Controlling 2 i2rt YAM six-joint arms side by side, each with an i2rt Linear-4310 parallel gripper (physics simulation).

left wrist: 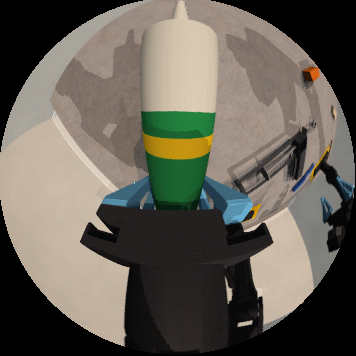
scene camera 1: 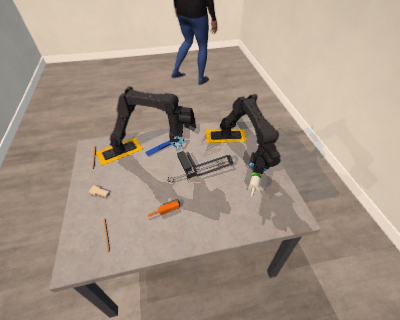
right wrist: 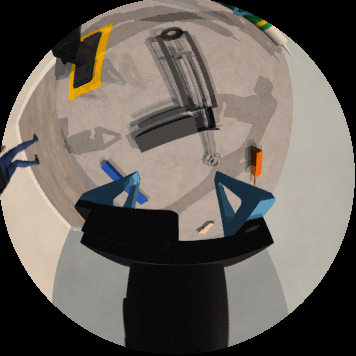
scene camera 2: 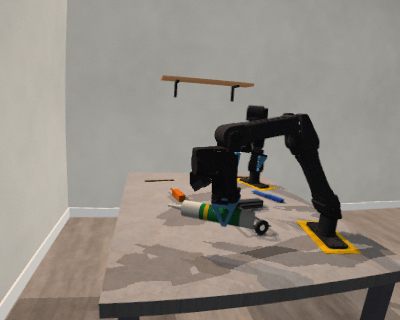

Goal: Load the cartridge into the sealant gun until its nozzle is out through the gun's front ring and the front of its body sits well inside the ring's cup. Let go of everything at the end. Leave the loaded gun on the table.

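Frame: origin at the left arm's base, x ahead, y left, z up, level; millimetres.
Seen in the pictures: left gripper, fingertip midpoint: [scene camera 2: 225, 223]; right gripper, fingertip midpoint: [scene camera 1: 178, 144] [right wrist: 176, 175] [scene camera 2: 247, 169]; left arm's base, origin of the base link: [scene camera 1: 225, 135] [right wrist: 86, 57] [scene camera 2: 325, 235]; right arm's base, origin of the base link: [left wrist: 320, 162] [scene camera 1: 119, 150] [scene camera 2: 253, 183].
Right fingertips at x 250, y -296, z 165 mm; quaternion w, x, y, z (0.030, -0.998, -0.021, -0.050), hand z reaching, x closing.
Observation:
Offsets run from my right fingertips to a thing's top centre. "spot": to the spot under its first point.
The sealant cartridge {189 mm ahead, 401 mm left, 25 mm down} [scene camera 1: 254, 183] [scene camera 2: 192, 209] [left wrist: 179, 70] [right wrist: 276, 35], white with green and yellow bands, is held above the table by my left gripper [scene camera 1: 256, 170] [scene camera 2: 225, 214] [left wrist: 176, 175], which is shut around its green part. Its nozzle points away from the wrist, toward the front edge in scene camera 1. The dark gun lies on its side at mid-table, its handle {spot: 3 mm ahead, 32 mm left, 133 mm down} [scene camera 1: 185, 161] [right wrist: 167, 132] sideways and its front ring {spot: 19 mm back, 295 mm left, 158 mm down} [scene camera 1: 229, 160] [scene camera 2: 262, 227] [right wrist: 171, 33] toward the left arm. My right gripper [scene camera 1: 177, 144] [right wrist: 176, 175] is open and empty, above the table beyond the gun's rear end.
An orange tool {313 mm ahead, 77 mm right, 135 mm down} [scene camera 1: 169, 207] [scene camera 2: 177, 194] [left wrist: 311, 73] [right wrist: 257, 161] lies in front of the gun. A blue bar {145 mm back, 132 mm right, 149 mm down} [scene camera 1: 158, 148] [scene camera 2: 268, 196] [right wrist: 110, 170] lies near the right gripper. A wooden block {185 mm ahead, 425 mm right, 150 mm down} [scene camera 1: 99, 191] [right wrist: 205, 227] and a thin stick {426 mm ahead, 334 mm right, 158 mm down} [scene camera 1: 106, 235] lie at the left in scene camera 1.

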